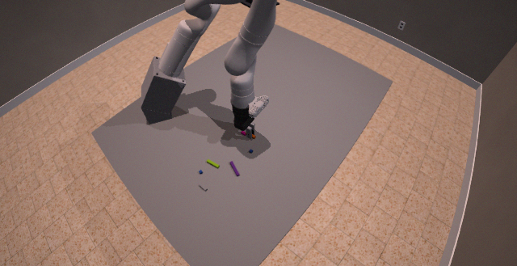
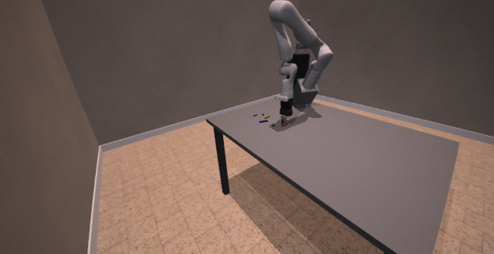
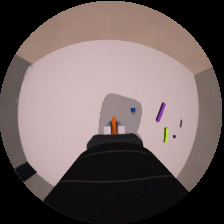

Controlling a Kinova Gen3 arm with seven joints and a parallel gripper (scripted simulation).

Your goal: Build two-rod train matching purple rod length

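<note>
Now: the orange rod 1 cm below my hand. From my hand the other things lie so: purple rod: 12 cm to the right, 8 cm ahead, 3 cm below; then magenta rod: 3 cm below, 3 cm behind, 1 cm to the right; then lime rod: 18 cm to the right, 3 cm below, 2 cm ahead.
</note>
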